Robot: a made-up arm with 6 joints.
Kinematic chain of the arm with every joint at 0, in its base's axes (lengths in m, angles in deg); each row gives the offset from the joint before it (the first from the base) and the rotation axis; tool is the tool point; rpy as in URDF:
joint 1: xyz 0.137 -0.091 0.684 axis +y
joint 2: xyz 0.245 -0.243 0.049 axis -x
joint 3: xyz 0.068 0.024 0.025 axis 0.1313 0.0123 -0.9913
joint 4: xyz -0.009 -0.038 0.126 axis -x
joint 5: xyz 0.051 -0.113 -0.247 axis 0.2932 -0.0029 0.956
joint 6: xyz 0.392 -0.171 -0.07 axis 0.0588 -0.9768 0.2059
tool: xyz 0.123 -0.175 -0.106 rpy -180 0 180
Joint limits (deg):
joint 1: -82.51..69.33
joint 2: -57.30..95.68
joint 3: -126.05..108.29
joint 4: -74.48..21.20
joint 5: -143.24..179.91
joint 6: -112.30..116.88
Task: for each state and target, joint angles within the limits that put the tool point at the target. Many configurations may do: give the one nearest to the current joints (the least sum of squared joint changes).
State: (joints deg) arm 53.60 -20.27 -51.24 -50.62 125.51 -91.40
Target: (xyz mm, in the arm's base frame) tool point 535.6 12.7 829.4
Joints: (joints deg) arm 53.59 -23.83 -45.02 -57.37 121.95 -90.69
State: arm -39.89 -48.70 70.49 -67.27 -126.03 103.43
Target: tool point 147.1 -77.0 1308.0
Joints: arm -26.86 -57.03 108.29 -74.48 -143.24 63.88
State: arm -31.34 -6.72 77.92 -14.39 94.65 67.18
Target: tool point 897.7 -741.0 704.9
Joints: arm -5.77 -14.92 79.16 -16.82 73.17 57.71
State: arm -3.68 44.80 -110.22 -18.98 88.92 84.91
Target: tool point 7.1 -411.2 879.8
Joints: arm 3.99 38.61 -126.05 -5.80 118.18 75.35
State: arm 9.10 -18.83 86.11 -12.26 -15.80 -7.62
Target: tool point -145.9 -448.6 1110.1
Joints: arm 56.07 -9.47 88.70 20.72 -45.19 -20.85
